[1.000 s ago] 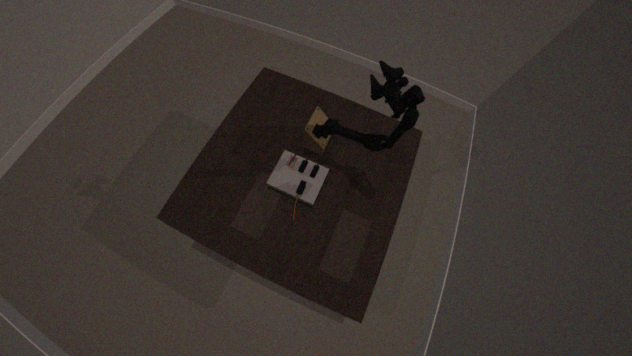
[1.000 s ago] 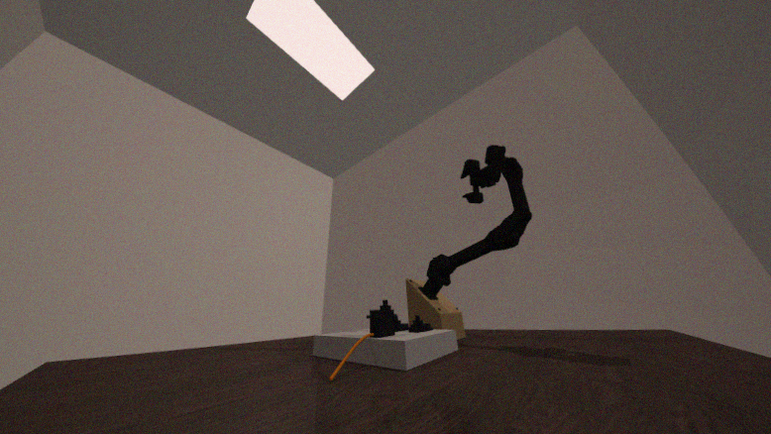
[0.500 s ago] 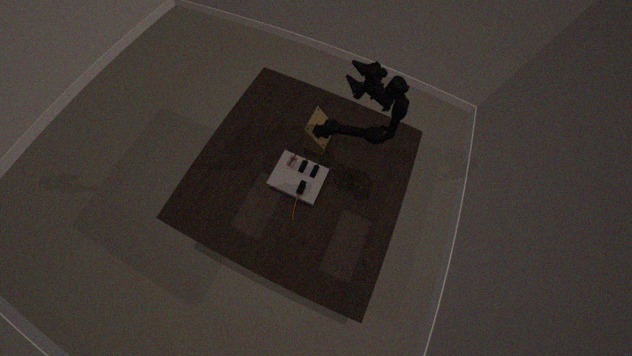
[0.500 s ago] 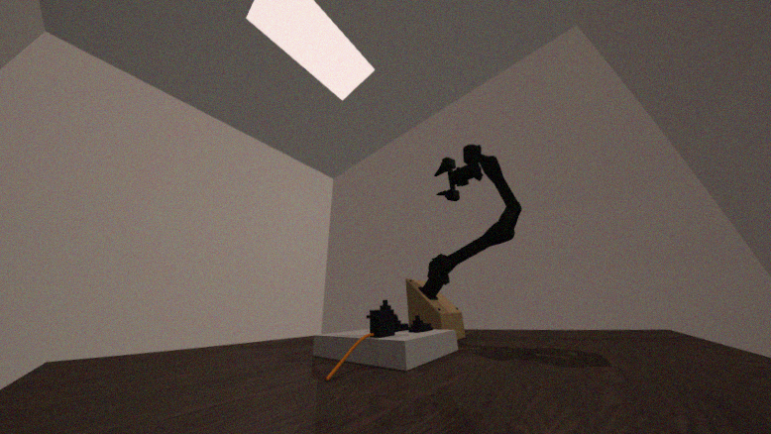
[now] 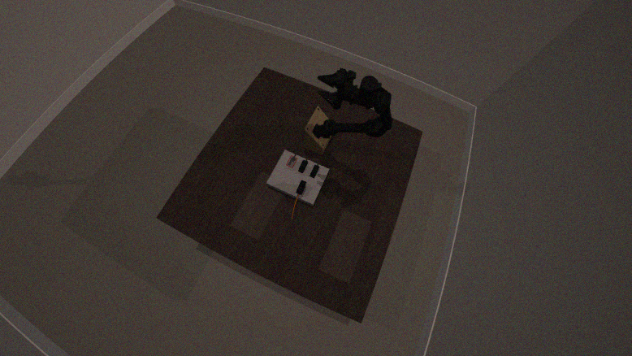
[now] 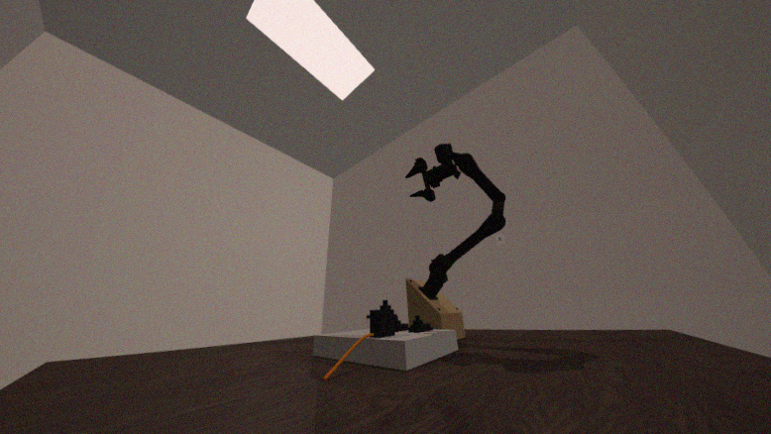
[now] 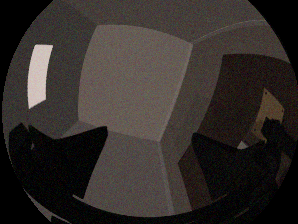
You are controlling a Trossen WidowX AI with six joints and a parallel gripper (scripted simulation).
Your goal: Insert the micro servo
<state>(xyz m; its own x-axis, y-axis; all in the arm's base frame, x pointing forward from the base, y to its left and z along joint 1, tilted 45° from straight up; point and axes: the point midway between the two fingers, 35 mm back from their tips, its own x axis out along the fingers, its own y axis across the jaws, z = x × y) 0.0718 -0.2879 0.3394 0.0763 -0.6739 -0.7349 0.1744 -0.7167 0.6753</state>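
Now: the robot deck 23 cm ahead of my gripper tip and 58 cm below it.
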